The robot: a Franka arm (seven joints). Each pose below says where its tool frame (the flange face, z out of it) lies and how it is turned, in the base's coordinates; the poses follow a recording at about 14 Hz.
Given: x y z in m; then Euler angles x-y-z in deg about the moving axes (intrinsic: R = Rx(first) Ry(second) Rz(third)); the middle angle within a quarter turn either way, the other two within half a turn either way.
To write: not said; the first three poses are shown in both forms.
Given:
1: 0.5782, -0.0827, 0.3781, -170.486, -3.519, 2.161
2: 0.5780, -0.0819, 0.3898, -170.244, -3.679, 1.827
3: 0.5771, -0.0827, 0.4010, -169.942, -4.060, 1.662
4: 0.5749, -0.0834, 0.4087, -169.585, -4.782, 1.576
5: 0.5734, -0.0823, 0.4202, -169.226, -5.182, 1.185
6: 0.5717, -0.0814, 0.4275, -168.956, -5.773, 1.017
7: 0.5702, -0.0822, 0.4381, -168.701, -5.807, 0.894
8: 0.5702, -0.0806, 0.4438, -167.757, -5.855, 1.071
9: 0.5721, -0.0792, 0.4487, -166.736, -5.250, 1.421
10: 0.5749, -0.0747, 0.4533, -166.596, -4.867, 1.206
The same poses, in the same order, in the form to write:
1: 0.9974, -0.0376, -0.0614, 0.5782; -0.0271, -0.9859, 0.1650, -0.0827; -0.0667, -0.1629, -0.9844, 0.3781; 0, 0, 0, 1
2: 0.9974, -0.0318, -0.0642, 0.5780; -0.0206, -0.9854, 0.1691, -0.0819; -0.0686, -0.1674, -0.9835, 0.3898; 0, 0, 0, 1
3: 0.9971, -0.0289, -0.0708, 0.5771; -0.0162, -0.9846, 0.1742, -0.0827; -0.0747, -0.1725, -0.9822, 0.4010; 0, 0, 0, 1
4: 0.9961, -0.0274, -0.0834, 0.5749; -0.0120, -0.9836, 0.1801, -0.0834; -0.0869, -0.1785, -0.9801, 0.4087; 0, 0, 0, 1
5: 0.9957, -0.0206, -0.0903, 0.5734; -0.0034, -0.9825, 0.1862, -0.0823; -0.0926, -0.1851, -0.9784, 0.4202; 0, 0, 0, 1
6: 0.9948, -0.0177, -0.1006, 0.5717; 0.0018, -0.9817, 0.1906, -0.0814; -0.1021, -0.1898, -0.9765, 0.4275; 0, 0, 0, 1
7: 0.9947, -0.0155, -0.1012, 0.5702; 0.0045, -0.9808, 0.1949, -0.0822; -0.1023, -0.1944, -0.9756, 0.4381; 0, 0, 0, 1
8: 0.9946, -0.0186, -0.1020, 0.5702; 0.0034, -0.9775, 0.2110, -0.0806; -0.1036, -0.2102, -0.9722, 0.4438; 0, 0, 0, 1
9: 0.9955, -0.0247, -0.0915, 0.5721; -0.0031, -0.9735, 0.2285, -0.0792; -0.0947, -0.2272, -0.9692, 0.4487; 0, 0, 0, 1
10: 0.9962, -0.0210, -0.0848, 0.5749; -0.0008, -0.9730, 0.2310, -0.0747; -0.0874, -0.2300, -0.9693, 0.4533; 0, 0, 0, 1
